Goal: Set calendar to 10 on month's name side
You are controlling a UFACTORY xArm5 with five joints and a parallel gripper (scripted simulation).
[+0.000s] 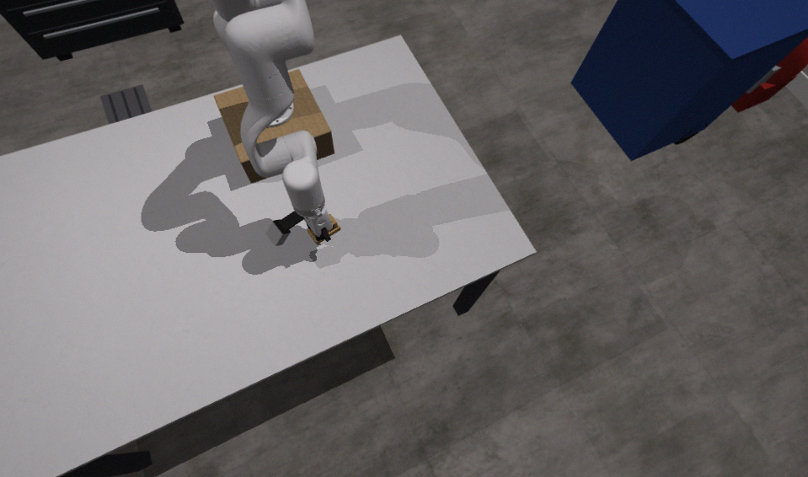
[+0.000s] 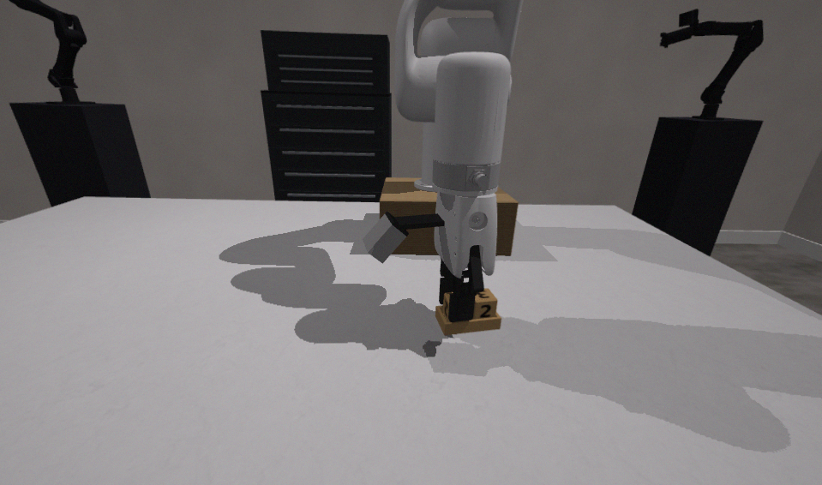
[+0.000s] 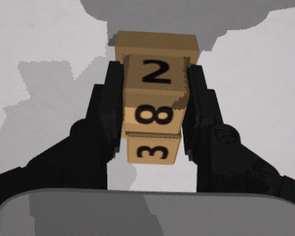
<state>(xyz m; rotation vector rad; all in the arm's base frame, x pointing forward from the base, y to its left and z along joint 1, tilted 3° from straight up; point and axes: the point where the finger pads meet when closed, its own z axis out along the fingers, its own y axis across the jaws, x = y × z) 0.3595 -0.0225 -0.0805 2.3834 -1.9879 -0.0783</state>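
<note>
Now: the wooden calendar tray 3 cm below my hand and 2 cm to the left of it.
</note>
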